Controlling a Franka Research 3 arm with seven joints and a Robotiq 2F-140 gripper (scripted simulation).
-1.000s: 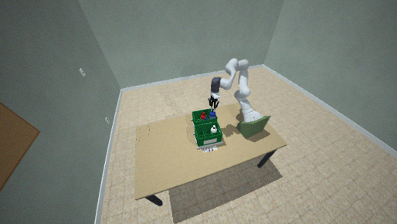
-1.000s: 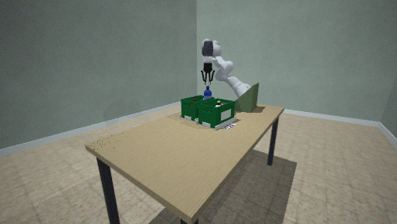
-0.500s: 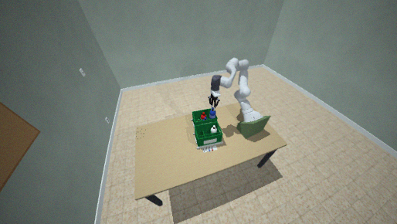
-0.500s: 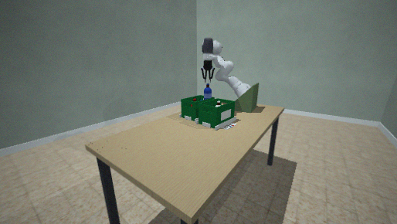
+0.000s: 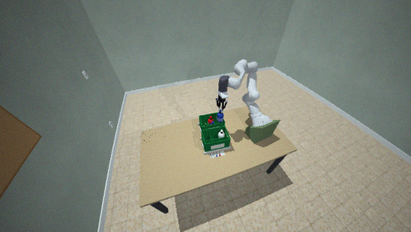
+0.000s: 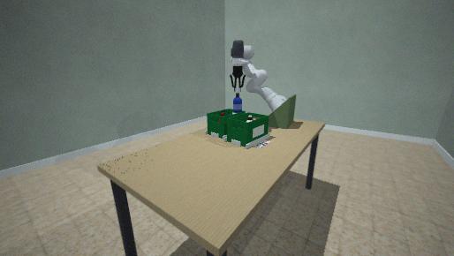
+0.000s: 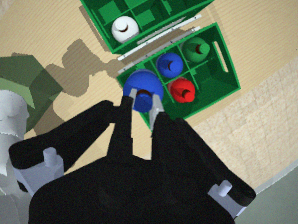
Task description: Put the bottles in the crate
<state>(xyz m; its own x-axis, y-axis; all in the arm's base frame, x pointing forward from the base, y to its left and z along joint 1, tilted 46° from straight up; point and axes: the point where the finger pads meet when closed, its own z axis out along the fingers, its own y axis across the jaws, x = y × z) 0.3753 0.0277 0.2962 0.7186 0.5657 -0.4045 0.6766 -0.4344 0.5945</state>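
Now: the blue-capped bottle 8 cm below my hand. The rest, counted from my hand: red-labelled bottle: 8 cm ahead, 9 cm to the right, 25 cm below; then white-capped bottle: 3 cm ahead, 15 cm to the left, 25 cm below; then green-capped bottle: 17 cm ahead, 25 cm below.
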